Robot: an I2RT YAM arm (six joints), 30 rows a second.
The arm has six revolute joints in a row. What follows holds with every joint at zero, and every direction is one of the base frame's.
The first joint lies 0.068 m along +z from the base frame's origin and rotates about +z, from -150 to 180 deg.
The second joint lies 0.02 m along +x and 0.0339 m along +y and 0.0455 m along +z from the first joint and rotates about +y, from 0 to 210 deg.
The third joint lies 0.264 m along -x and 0.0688 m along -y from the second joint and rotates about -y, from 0 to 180 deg.
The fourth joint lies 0.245 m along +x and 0.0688 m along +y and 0.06 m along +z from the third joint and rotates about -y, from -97 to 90 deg.
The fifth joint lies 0.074 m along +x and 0.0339 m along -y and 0.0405 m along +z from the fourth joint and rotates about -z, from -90 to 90 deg.
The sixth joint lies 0.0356 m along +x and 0.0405 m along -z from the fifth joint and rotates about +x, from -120 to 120 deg.
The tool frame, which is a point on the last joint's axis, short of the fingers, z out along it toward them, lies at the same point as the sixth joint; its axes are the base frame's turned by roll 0, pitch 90 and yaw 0 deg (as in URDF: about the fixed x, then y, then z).
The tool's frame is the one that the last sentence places.
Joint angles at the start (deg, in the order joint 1, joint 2, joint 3, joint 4, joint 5, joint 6):
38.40, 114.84, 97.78, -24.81, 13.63, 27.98
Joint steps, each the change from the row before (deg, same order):
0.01, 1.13, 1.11, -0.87, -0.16, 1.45
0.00, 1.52, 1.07, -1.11, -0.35, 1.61
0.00, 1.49, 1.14, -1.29, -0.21, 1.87
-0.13, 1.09, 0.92, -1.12, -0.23, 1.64
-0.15, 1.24, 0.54, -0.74, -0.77, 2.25
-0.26, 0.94, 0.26, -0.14, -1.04, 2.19
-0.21, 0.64, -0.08, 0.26, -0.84, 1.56
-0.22, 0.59, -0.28, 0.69, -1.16, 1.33
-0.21, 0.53, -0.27, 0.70, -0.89, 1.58
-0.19, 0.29, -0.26, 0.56, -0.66, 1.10
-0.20, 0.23, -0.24, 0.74, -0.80, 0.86
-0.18, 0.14, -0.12, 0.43, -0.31, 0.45
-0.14, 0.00, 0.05, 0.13, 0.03, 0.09
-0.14, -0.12, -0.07, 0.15, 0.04, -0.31
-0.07, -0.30, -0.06, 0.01, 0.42, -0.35
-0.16, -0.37, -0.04, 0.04, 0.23, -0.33
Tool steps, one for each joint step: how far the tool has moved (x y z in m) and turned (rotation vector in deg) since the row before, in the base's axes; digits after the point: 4 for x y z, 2 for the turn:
0.0027, 0.0024, -0.0036, 0.56, 1.15, -0.82
0.0031, 0.0027, -0.0073, 0.34, 1.79, -0.83
0.0029, 0.0024, -0.0070, 0.37, 1.85, -1.14
0.0026, 0.0008, -0.0049, 0.42, 1.51, -1.13
0.0026, 0.0010, -0.0079, 1.01, 2.02, -1.27
0.0027, 0.0002, -0.0064, 1.49, 1.65, -1.20
0.0020, -0.0001, -0.0054, 1.18, 1.14, -0.84
0.0020, 0.0001, -0.0056, 1.40, 1.02, -0.48
0.0019, -0.0001, -0.0050, 1.42, 0.92, -0.84
0.0014, -0.0005, -0.0032, 1.05, 0.60, -0.61
0.0015, -0.0004, -0.0024, 1.15, 0.40, -0.34
0.0013, -0.0007, -0.0013, 0.55, 0.14, -0.32
0.0010, -0.0008, 0.0004, 0.14, -0.13, -0.23
0.0006, -0.0011, 0.0008, -0.09, -0.27, 0.07
0.0000, -0.0011, 0.0022, -0.31, -0.49, -0.08
0.0003, -0.0016, 0.0029, -0.12, -0.50, -0.06

